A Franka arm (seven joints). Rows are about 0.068 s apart.
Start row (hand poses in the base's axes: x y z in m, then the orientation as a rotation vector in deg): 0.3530, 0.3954, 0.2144, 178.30, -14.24, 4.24
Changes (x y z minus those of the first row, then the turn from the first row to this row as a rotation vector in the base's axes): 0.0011, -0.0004, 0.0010, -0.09, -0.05, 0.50; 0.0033, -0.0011, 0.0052, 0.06, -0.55, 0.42; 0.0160, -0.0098, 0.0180, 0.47, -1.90, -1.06; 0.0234, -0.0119, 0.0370, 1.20, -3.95, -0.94; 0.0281, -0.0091, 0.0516, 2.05, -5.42, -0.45; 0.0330, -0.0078, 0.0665, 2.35, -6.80, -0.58; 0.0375, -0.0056, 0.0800, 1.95, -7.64, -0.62; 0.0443, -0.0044, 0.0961, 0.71, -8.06, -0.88; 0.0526, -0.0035, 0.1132, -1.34, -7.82, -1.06; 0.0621, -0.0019, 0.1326, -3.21, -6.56, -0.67; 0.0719, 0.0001, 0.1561, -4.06, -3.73, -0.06
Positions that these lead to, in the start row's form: 0.3541, 0.3950, 0.2154, 178.28, -13.45, 4.33; 0.3563, 0.3943, 0.2196, 178.44, -13.61, 5.10; 0.3690, 0.3856, 0.2324, 178.66, -15.98, 7.14; 0.3764, 0.3835, 0.2514, -178.60, 15.85, -10.26; 0.3811, 0.3863, 0.2660, -177.55, 15.05, -12.38; 0.3860, 0.3876, 0.2809, -176.97, 15.24, -14.45; 0.3905, 0.3898, 0.2944, -177.18, 15.32, -15.82; 0.3973, 0.3910, 0.3105, -178.27, 15.79, -16.74; 0.4056, 0.3919, 0.3276, 176.71, -15.85, 16.47; 0.4151, 0.3935, 0.3470, 174.98, -15.01, 14.60; 0.4249, 0.3955, 0.3705, 174.31, -13.94, 10.33
